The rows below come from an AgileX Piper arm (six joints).
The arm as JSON. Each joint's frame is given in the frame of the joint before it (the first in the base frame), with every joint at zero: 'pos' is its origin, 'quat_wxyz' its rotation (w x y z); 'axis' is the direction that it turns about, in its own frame. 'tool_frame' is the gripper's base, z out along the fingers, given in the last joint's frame.
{
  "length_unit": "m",
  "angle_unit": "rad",
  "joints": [
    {
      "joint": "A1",
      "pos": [
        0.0,
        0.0,
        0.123
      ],
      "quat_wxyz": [
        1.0,
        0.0,
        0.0,
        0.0
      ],
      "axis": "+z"
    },
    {
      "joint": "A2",
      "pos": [
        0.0,
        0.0,
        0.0
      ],
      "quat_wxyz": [
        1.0,
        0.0,
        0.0,
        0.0
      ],
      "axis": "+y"
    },
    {
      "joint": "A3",
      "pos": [
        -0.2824,
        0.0,
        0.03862
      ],
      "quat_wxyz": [
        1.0,
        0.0,
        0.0,
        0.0
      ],
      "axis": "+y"
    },
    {
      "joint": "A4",
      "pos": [
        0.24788,
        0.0,
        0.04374
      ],
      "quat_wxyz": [
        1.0,
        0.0,
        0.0,
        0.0
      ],
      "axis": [
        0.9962,
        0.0,
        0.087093
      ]
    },
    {
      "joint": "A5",
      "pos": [
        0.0,
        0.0,
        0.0
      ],
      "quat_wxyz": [
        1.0,
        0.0,
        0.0,
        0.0
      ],
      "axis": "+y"
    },
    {
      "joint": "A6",
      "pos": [
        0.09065,
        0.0,
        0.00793
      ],
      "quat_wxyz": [
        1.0,
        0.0,
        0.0,
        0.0
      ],
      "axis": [
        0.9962,
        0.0,
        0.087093
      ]
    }
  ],
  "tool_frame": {
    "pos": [
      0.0,
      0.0,
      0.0
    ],
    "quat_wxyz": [
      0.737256,
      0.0,
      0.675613,
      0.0
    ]
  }
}
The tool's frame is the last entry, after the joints.
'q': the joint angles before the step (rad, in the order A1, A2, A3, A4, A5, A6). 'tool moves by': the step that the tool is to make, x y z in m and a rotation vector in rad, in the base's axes. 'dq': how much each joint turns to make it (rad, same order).
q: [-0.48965, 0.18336, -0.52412, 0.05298, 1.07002, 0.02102]
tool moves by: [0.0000, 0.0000, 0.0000, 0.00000, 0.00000, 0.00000]
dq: [0.00000, 0.00000, 0.00000, 0.00000, 0.00000, 0.00000]
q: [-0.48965, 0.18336, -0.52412, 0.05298, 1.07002, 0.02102]
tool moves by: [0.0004, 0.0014, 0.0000, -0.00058, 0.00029, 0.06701]
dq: [0.06612, 0.00012, 0.00001, 0.00037, -0.00007, -0.00124]
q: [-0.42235, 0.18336, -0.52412, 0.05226, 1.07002, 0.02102]
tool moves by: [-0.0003, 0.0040, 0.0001, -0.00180, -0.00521, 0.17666]
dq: [0.17642, -0.00548, 0.00007, 0.00023, -0.00009, -0.00025]
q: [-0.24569, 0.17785, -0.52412, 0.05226, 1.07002, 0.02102]
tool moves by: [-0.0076, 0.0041, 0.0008, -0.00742, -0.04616, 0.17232]
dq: [0.17265, -0.04667, -0.00011, -0.00028, 0.00007, 0.00031]
